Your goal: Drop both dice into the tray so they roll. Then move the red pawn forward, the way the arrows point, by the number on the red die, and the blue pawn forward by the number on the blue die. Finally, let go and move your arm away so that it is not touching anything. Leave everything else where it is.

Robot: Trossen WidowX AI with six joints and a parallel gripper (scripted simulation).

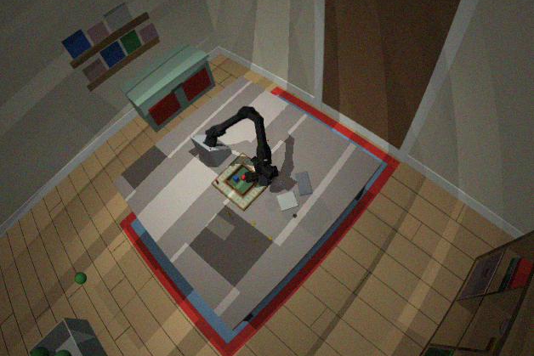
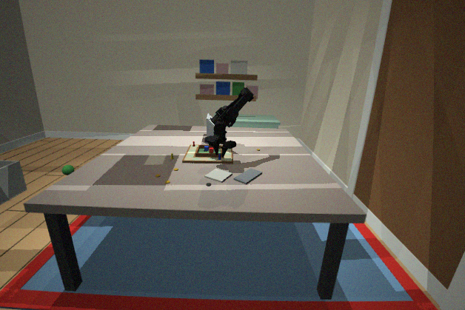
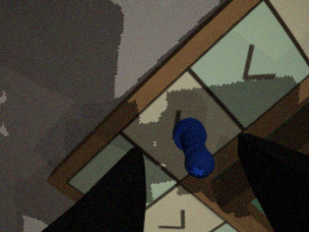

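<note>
Right now my gripper tip is right at the blue pawn. From my gripper tip the other things lie so: black token (27 cm ahead, 8 cm to the right, 3 cm below); red pawn (25 cm behind, 15 cm to the right); pale sheet (37 cm to the right, 6 cm behind, 3 cm below).
</note>
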